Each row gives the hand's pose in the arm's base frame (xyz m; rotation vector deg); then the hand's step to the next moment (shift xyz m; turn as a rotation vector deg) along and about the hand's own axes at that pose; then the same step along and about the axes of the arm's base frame.
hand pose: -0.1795 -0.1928 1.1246 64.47 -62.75 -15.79
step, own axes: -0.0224 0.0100 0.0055 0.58 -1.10 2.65
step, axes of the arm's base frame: -0.0186 0.0164 -0.0043 -1.51 -2.44 -0.56
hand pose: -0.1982 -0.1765 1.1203 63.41 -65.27 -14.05
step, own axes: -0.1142 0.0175 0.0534 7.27 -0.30 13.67
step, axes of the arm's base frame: -0.1018 0.0529 -0.0551 -7.76 -12.81 3.95
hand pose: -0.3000 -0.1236 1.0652 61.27 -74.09 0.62
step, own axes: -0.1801 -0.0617 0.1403 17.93 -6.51 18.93
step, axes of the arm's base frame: -0.1346 -0.0269 -0.1926 -4.69 -25.31 7.71
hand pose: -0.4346 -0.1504 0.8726 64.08 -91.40 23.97
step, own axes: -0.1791 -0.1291 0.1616 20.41 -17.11 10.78
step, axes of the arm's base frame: 0.0091 -0.1057 -0.2522 8.74 -25.54 9.84
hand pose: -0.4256 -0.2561 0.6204 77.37 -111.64 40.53
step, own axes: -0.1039 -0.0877 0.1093 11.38 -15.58 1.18
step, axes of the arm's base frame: 0.0863 -0.0478 -0.1439 11.59 -12.61 8.96
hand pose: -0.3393 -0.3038 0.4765 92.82 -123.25 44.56
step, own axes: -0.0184 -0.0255 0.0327 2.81 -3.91 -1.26
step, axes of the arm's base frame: 0.0316 -0.0108 -0.0307 2.83 -2.19 3.46
